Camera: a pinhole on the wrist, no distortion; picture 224 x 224 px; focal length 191.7 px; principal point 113.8 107.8 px. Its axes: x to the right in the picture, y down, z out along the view. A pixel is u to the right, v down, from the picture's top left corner.
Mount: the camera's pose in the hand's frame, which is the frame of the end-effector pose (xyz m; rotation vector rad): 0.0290 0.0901 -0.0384 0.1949 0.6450 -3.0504
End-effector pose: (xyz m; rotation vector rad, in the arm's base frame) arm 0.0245 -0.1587 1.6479 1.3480 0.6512 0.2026
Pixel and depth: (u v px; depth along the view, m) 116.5 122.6 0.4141
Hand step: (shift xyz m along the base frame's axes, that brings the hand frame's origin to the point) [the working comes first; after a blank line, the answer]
In the camera's frame: 0.0058 0.0320 0.4141

0.1317 -0.3077 -0.0680
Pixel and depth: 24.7 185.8 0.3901
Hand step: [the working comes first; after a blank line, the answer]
In the camera's frame: -0.1813 0.1587 0.3901

0.2372 -0.1957 -0.2353
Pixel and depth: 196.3 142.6 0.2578
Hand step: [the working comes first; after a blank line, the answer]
In the camera's frame: 0.1109 0.0468 0.2578

-0.0130 -0.2035 -0.0056
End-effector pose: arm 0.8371 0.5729 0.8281 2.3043 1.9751 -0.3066
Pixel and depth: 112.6 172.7 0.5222
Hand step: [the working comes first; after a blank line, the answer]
In the camera's frame: -0.0033 0.1768 0.5222

-0.3155 -0.0486 -0.3338
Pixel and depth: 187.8 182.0 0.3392
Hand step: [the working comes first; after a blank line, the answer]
In the camera's frame: 0.1309 0.1313 0.3392

-0.2015 -0.1442 -0.1565
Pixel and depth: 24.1 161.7 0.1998
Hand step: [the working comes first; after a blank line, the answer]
In the camera's frame: -0.0935 0.0562 0.1998

-0.0401 0.0778 -0.1473
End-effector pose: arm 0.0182 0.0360 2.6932 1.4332 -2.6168 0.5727
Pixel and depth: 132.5 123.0 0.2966
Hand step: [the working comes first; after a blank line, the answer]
In the camera's frame: 0.0289 0.0235 0.2966

0.0802 -0.0791 -0.1959
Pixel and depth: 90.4 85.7 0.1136
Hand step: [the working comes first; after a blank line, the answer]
In the camera's frame: -0.0139 -0.0131 0.1136

-0.0560 -0.0223 -0.0739
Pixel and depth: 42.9 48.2 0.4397
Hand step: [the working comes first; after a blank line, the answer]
In the camera's frame: -0.1626 -0.1367 0.4397

-0.0643 -0.2497 -0.3771
